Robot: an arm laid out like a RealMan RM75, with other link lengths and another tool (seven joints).
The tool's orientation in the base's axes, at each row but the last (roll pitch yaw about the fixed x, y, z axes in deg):
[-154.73, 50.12, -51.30]
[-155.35, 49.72, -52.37]
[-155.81, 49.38, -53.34]
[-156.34, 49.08, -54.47]
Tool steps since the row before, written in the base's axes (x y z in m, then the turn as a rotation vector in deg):
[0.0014, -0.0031, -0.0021, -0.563, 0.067, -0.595]
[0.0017, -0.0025, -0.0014, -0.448, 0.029, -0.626]
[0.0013, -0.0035, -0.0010, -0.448, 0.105, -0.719]
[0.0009, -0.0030, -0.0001, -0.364, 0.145, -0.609]
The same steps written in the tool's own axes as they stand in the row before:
[0.0037, 0.0003, -0.0014, 0.197, 0.655, 0.456]
[0.0030, -0.0004, -0.0013, 0.286, 0.570, 0.433]
[0.0031, 0.0001, -0.0023, 0.317, 0.572, 0.549]
[0.0020, 0.0001, -0.0024, 0.244, 0.454, 0.508]

